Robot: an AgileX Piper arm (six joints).
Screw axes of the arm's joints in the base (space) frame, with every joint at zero. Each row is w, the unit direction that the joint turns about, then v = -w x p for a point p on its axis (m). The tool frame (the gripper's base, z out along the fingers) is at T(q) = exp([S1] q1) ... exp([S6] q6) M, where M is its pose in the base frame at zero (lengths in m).
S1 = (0, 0, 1, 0.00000, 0.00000, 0.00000)
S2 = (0, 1, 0, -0.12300, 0.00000, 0.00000)
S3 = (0, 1, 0, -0.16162, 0.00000, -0.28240)
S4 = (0.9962, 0, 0.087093, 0.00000, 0.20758, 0.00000)
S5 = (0, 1, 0, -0.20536, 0.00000, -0.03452)
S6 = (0.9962, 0, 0.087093, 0.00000, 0.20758, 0.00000)
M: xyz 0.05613 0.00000 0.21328 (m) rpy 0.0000 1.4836 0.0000 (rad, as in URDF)
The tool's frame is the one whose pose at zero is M.
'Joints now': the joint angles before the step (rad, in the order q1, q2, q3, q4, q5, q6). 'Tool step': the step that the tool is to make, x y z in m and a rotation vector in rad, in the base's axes. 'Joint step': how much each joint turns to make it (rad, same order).
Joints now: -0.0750 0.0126 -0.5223 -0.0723 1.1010 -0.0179
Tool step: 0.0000 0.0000 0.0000 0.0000 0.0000 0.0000
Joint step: 0.0000 0.0000 0.0000 0.0000 0.0000 0.0000
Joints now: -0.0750 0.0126 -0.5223 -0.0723 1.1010 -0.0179
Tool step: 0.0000 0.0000 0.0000 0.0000 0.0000 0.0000
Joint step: 0.0000 0.0000 0.0000 0.0000 0.0000 0.0000
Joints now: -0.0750 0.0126 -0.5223 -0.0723 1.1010 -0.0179
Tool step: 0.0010 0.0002 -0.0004 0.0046 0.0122 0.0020
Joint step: 0.0005 0.0074 0.0001 0.0036 0.0050 0.0006
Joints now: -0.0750 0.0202 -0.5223 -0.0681 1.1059 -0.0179
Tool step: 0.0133 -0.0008 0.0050 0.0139 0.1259 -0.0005
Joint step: -0.0003 0.1146 -0.0294 0.0038 0.0415 -0.0003
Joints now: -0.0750 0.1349 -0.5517 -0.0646 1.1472 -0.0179
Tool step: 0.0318 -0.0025 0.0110 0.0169 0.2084 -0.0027
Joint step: 0.0003 0.2308 -0.0673 -0.0002 0.0456 0.0004
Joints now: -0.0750 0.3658 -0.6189 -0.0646 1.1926 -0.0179
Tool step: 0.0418 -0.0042 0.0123 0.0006 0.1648 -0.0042
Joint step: 0.0008 0.2460 -0.0950 -0.0129 0.0135 0.0009
